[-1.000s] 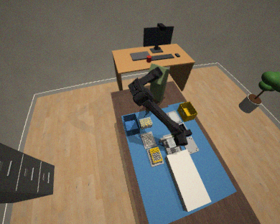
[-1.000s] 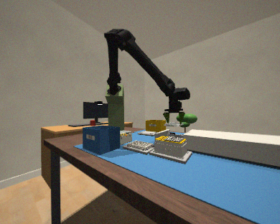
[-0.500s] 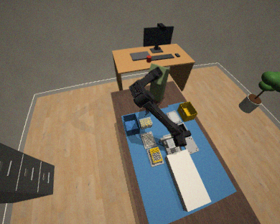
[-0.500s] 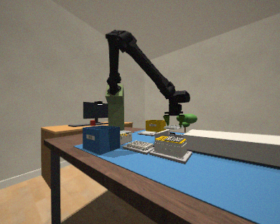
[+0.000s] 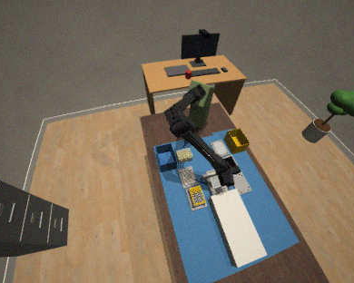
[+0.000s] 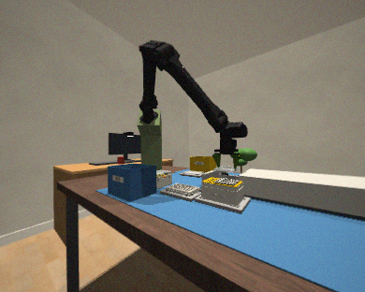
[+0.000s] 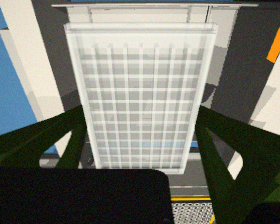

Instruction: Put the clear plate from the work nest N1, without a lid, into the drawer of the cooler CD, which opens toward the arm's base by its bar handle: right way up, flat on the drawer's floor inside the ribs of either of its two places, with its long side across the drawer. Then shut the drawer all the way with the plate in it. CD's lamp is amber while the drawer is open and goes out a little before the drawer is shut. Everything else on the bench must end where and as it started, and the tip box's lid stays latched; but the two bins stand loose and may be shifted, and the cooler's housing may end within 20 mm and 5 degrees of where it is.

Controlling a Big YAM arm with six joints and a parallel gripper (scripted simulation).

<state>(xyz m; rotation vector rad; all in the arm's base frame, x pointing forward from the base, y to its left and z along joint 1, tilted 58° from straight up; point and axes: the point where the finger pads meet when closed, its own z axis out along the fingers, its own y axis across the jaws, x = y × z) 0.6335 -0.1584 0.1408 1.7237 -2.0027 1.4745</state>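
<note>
Now: the cooler drawer 30 mm ahead of my hand, 20 mm to the right of it and 70 mm below it. Also, from my hand: yellow-topped tip box (40 mm behind, 200 mm to the right, 40 mm below); then clear plate (10 mm below); then grey work nest (110 mm ahead, 150 mm to the left, 90 mm below).
</note>
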